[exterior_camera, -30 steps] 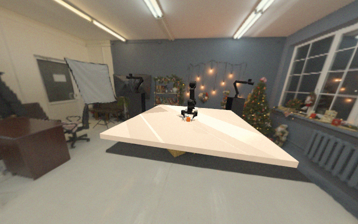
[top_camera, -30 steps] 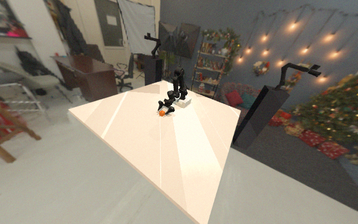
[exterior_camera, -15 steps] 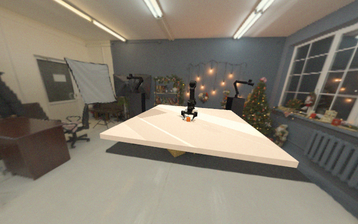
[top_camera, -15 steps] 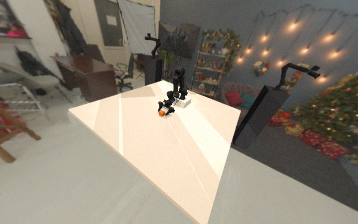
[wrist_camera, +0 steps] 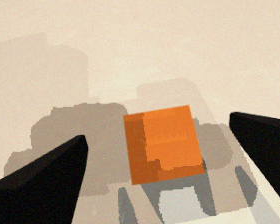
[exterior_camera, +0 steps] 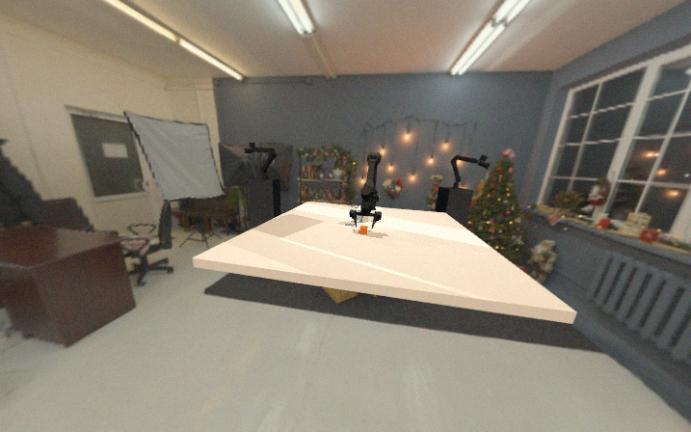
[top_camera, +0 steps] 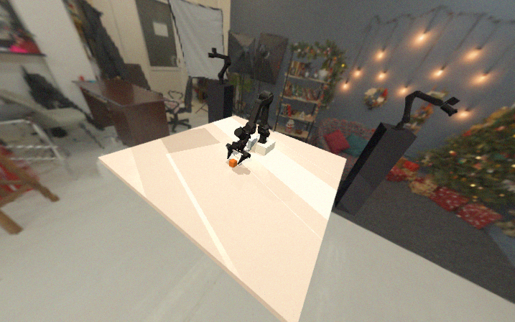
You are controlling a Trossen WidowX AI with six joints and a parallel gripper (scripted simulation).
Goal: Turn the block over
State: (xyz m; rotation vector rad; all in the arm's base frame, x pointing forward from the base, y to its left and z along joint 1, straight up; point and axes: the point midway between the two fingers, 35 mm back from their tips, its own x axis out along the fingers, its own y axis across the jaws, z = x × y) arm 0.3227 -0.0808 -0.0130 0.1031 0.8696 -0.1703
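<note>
Now: gripper tip 2 cm past the orange block and 2 cm above it.
</note>
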